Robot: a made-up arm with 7 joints. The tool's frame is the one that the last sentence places.
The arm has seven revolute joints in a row. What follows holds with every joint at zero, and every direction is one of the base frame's. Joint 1 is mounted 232.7 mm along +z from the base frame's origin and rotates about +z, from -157.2 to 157.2 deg. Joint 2 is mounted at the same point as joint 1 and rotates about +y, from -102.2 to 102.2 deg. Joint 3 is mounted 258.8 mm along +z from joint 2 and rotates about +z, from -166.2 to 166.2 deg. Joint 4 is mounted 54.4 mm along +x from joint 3 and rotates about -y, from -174.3 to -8.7 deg. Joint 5 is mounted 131.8 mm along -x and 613.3 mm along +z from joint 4 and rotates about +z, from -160.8 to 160.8 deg. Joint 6 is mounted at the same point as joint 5 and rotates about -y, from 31.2 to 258.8 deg. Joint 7 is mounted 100.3 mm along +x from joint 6 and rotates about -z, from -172.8 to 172.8 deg. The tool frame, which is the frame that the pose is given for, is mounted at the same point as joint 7; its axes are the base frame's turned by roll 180, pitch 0 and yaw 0 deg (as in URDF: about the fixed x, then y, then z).
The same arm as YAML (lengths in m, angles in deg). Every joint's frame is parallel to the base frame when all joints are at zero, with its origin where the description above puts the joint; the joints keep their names.
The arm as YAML. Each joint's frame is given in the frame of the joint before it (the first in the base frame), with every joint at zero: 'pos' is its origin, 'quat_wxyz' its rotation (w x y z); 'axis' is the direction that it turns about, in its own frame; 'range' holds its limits. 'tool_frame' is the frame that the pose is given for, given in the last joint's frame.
length_unit: m
angle_unit: deg
joints:
  - joint: joint 1
    pos: [0.0, 0.0, 0.2327]
    quat_wxyz: [1.0, 0.0, 0.0, 0.0]
    axis: [0.0, 0.0, 1.0]
    range: [-157.2, 157.2]
  - joint: joint 2
    pos: [0.0, 0.0, 0.0]
    quat_wxyz: [1.0, 0.0, 0.0, 0.0]
    axis: [0.0, 1.0, 0.0]
    range: [-102.2, 102.2]
  - joint: joint 3
    pos: [0.0, 0.0, 0.2588]
    quat_wxyz: [1.0, 0.0, 0.0, 0.0]
    axis: [0.0, 0.0, 1.0]
    range: [-166.2, 166.2]
  - joint: joint 4
    pos: [0.0544, 0.0, 0.0]
    quat_wxyz: [1.0, 0.0, 0.0, 0.0]
    axis: [0.0, -1.0, 0.0]
    range: [-174.3, -8.7]
  - joint: joint 5
    pos: [-0.1318, 0.0, 0.6133]
    quat_wxyz: [1.0, 0.0, 0.0, 0.0]
    axis: [0.0, 0.0, 1.0]
    range: [-160.8, 160.8]
  - joint: joint 6
    pos: [0.0, 0.0, 0.0]
    quat_wxyz: [1.0, 0.0, 0.0, 0.0]
    axis: [0.0, -1.0, 0.0]
    range: [31.2, 258.8]
  - joint: joint 7
    pos: [0.1003, 0.0, 0.0]
    quat_wxyz: [1.0, 0.0, 0.0, 0.0]
    axis: [0.0, 0.0, -1.0]
    range: [-172.8, 172.8]
tool_frame:
  pos: [0.0, 0.0, 0.0]
  quat_wxyz: [0.0, 1.0, 0.0, 0.0]

